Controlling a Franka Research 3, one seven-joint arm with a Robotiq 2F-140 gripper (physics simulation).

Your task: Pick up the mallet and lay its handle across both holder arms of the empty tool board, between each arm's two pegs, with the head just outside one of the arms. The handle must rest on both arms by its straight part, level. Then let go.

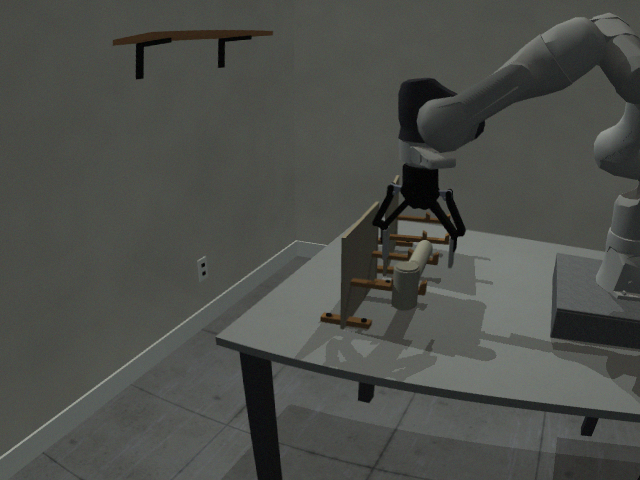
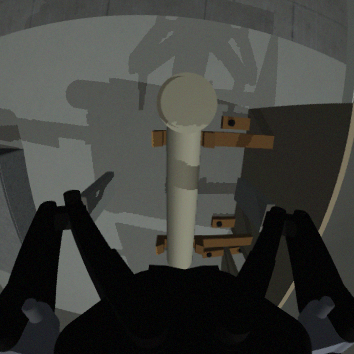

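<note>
The mallet's handle (image 1: 420,259) (image 2: 182,215) lies across both holder arms of the near tool board (image 1: 359,258) (image 2: 295,175) and looks level. It rests between the pegs on the near arm (image 1: 369,283) (image 2: 242,140) and crosses the far arm (image 1: 391,255) (image 2: 227,241), its tail reaching a little past it. The cylindrical head (image 1: 404,286) (image 2: 187,102) is just outside the near arm. My gripper (image 1: 418,269) (image 2: 175,185) is open and empty, pointing down, with one finger on each side of the handle; the board-side finger is between handle and panel. Exact fingertip height is hard to judge.
A second tool board (image 1: 397,180) with similar arms (image 1: 421,238) stands behind the near one. A foot bar (image 1: 345,320) sticks out under the near panel on the table (image 1: 289,315). The robot's grey base block (image 1: 578,284) (image 2: 12,185) is on the other side. A shelf (image 1: 206,35) hangs on the wall.
</note>
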